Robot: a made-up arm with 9 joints. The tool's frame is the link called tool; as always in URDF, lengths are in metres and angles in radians. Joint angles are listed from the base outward.
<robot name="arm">
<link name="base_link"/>
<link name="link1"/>
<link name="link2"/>
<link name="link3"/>
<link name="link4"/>
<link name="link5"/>
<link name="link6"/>
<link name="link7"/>
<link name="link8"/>
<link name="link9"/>
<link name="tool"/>
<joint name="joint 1" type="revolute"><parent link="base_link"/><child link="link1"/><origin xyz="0.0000 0.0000 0.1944" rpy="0.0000 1.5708 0.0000"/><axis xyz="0 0 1"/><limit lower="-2.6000" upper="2.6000"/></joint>
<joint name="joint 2" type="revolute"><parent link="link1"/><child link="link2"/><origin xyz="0.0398 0.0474 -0.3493" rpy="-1.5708 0.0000 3.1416"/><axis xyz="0 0 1"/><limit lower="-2.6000" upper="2.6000"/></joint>
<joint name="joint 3" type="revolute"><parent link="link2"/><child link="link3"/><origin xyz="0.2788 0.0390 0.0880" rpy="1.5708 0.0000 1.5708"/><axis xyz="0 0 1"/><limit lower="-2.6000" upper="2.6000"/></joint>
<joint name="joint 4" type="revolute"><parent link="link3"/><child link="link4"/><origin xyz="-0.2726 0.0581 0.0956" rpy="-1.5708 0.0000 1.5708"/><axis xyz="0 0 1"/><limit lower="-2.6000" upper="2.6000"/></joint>
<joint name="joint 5" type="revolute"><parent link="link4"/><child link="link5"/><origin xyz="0.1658 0.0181 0.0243" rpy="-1.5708 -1.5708 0.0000"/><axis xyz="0 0 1"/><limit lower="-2.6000" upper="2.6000"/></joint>
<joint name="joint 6" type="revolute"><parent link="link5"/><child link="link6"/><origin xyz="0.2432 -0.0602 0.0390" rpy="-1.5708 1.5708 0.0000"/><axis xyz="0 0 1"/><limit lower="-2.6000" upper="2.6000"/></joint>
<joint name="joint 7" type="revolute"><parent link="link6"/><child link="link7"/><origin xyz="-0.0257 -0.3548 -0.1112" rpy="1.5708 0.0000 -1.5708"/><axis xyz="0 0 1"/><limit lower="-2.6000" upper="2.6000"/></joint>
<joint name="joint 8" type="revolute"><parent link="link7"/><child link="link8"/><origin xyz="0.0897 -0.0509 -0.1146" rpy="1.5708 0.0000 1.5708"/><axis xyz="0 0 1"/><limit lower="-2.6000" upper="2.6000"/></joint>
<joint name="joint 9" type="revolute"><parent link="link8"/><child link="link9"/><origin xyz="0.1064 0.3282 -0.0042" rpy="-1.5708 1.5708 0.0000"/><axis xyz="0 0 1"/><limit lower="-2.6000" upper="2.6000"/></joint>
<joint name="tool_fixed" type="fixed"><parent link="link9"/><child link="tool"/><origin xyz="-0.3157 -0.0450 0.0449" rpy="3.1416 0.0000 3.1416"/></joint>
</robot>
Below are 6 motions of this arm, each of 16 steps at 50 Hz.
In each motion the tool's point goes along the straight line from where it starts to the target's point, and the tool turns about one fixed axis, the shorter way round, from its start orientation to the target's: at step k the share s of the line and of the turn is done. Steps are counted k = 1, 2, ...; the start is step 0. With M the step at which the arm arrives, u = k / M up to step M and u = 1 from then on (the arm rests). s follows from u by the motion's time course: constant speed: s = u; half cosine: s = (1 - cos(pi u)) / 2; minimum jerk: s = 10 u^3 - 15 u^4 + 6 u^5.
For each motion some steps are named. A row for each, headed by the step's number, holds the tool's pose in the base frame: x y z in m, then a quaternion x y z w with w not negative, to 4 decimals.
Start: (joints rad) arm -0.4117 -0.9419 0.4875 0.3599 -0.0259 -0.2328 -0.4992 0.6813 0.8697
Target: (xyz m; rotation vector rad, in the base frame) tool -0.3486 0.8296 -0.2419 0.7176 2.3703 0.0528
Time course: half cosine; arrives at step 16
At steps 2, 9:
2: -0.0698 0.3637 -0.7037 0.1805 0.7503 -0.2126 0.5994
9: -0.2319 0.6347 -0.4351 0.2394 0.8568 -0.0790 0.4497

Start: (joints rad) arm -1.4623 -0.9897 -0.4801 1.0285 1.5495 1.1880 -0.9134 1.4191 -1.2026
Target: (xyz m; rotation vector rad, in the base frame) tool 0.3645 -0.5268 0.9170 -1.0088 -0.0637 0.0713
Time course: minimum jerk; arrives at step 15
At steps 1, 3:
1: 0.1932 -0.5265 0.9049 -0.4927 -0.1201 0.0584 0.8599
3: 0.2027 -0.5265 0.9056 -0.4923 -0.1152 0.0570 0.8609

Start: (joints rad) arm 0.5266 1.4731 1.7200 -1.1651 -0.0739 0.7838 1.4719 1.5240 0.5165
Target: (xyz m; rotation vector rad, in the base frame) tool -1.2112 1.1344 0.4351 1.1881 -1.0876 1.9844
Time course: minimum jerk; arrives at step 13
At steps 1, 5, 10, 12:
1: -1.0949 1.2138 0.4780 0.3257 -0.4704 0.7581 0.3128
5: -1.1284 1.1909 0.4657 0.3609 -0.4531 0.7553 0.3065
10: -1.2014 1.1411 0.4387 0.4353 -0.4131 0.7452 0.2910
12: -1.2107 1.1347 0.4353 0.4446 -0.4077 0.7434 0.2888

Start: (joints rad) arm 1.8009 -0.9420 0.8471 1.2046 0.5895 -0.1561 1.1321 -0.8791 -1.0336
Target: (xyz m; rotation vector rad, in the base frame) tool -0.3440 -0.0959 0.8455 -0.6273 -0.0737 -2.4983
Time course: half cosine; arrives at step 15
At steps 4, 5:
4: -0.3862 0.2966 0.8083 -0.3593 -0.3210 -0.8706 0.1001
5: -0.3820 0.2568 0.8121 -0.3486 -0.2926 -0.8824 0.1192

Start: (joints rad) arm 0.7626 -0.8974 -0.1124 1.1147 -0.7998 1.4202 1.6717 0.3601 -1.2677
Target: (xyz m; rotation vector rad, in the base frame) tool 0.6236 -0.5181 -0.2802 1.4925 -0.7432 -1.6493
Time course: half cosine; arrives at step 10
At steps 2, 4, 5, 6, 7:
2: 0.6513 -0.4341 -0.2797 0.6375 -0.2378 -0.6553 0.3280
4: 0.6436 -0.4573 -0.2798 0.6240 -0.2531 -0.6539 0.3449
5: 0.6389 -0.4717 -0.2799 0.6155 -0.2624 -0.6529 0.3551
6: 0.6342 -0.4860 -0.2800 0.6067 -0.2717 -0.6516 0.3653
7: 0.6299 -0.4990 -0.2801 0.5987 -0.2800 -0.6504 0.3744

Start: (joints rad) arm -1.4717 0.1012 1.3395 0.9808 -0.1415 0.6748 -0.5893 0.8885 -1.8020
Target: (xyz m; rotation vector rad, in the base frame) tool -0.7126 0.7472 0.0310 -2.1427 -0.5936 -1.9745
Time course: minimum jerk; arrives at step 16
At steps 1, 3, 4, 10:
1: -0.5068 0.7890 -0.2626 0.6326 0.0659 0.7644 0.1056
3: -0.5164 0.7871 -0.2489 0.6376 0.0723 0.7608 0.0968
4: -0.5277 0.7848 -0.2328 0.6434 0.0798 0.7564 0.0865
10: -0.6558 0.7587 -0.0500 -0.6994 -0.1633 -0.6951 0.0317

